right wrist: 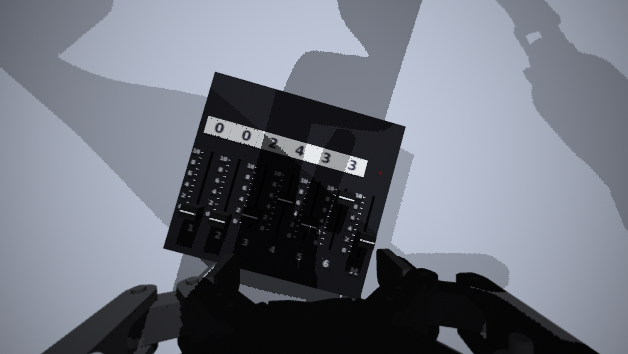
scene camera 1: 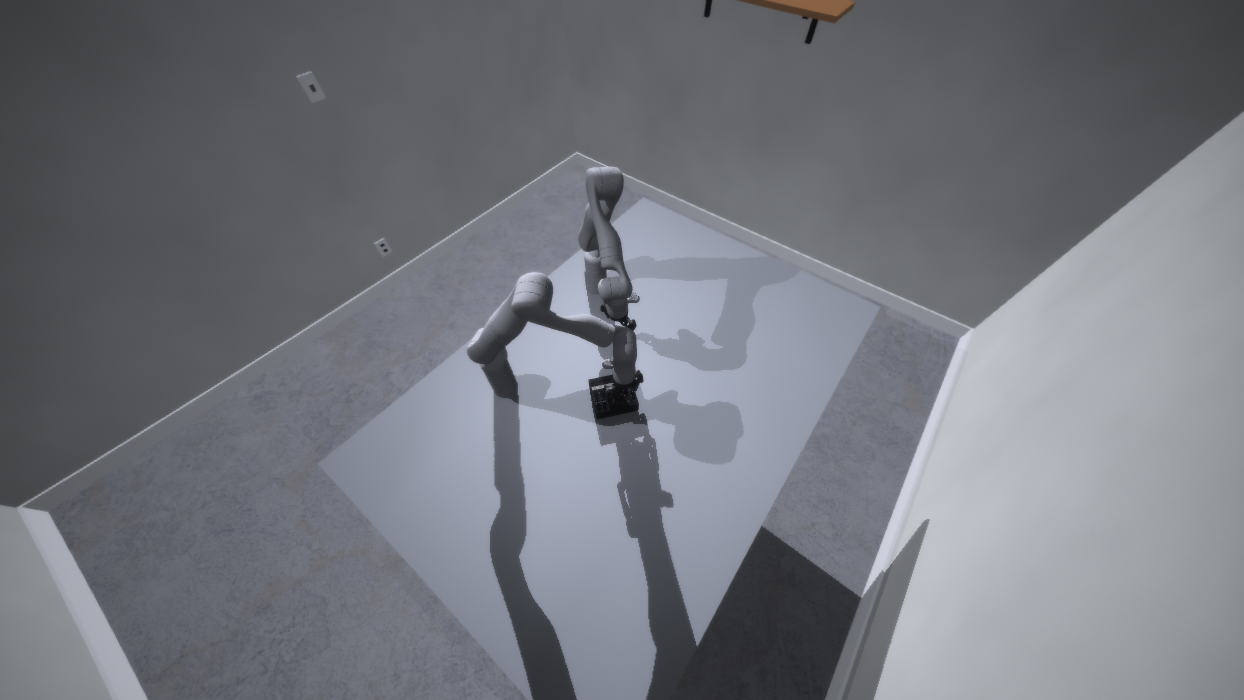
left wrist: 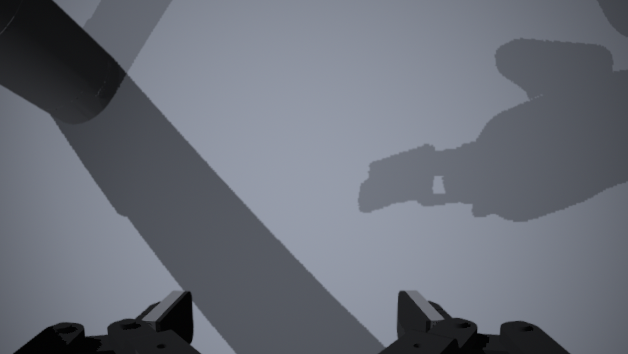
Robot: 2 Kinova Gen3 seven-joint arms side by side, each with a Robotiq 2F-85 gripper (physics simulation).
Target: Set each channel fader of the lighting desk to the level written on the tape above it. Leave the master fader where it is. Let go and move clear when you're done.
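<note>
The black lighting desk lies on the pale surface, its tape reading 0, 0, 2, 4, 3, 3. In the right wrist view, fader 1 and fader 2 sit near 0, fader 3 near 2, fader 4 near 6, fader 5 near 3, fader 6 near 9. The master fader sits between 2 and 4. My right gripper is open and empty above the desk's lower edge. My left gripper is open, away from the desk.
The pale surface bears broad arm shadows, some crossing the desk. The left arm stands close above the right arm in the scene view. A dark cylindrical arm part shows at the upper left of the left wrist view.
</note>
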